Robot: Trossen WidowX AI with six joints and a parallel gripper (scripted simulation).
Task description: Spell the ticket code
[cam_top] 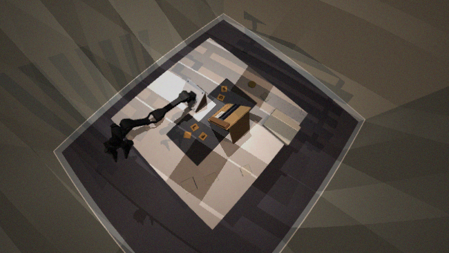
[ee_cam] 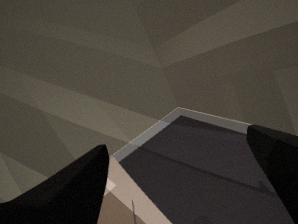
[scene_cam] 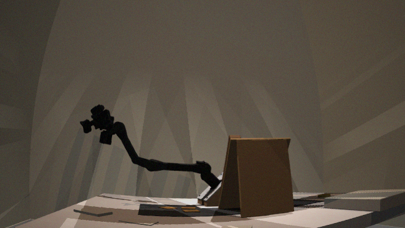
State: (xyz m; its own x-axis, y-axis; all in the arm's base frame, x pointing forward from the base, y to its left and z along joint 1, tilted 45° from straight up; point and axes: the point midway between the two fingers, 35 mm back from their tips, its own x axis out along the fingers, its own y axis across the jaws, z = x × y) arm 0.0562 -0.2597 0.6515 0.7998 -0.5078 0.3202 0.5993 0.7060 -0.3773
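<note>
Right now the letter tile is 100 mm ahead of my gripper tip, 480 mm to the left of it and 380 mm below it. Round my gripper tip: dark mat (140 mm ahead, 640 mm to the left, 380 mm below); white ticket (220 mm ahead, 680 mm to the left, 300 mm below); thin slab (370 mm ahead, 80 mm to the left, 380 mm below).
</note>
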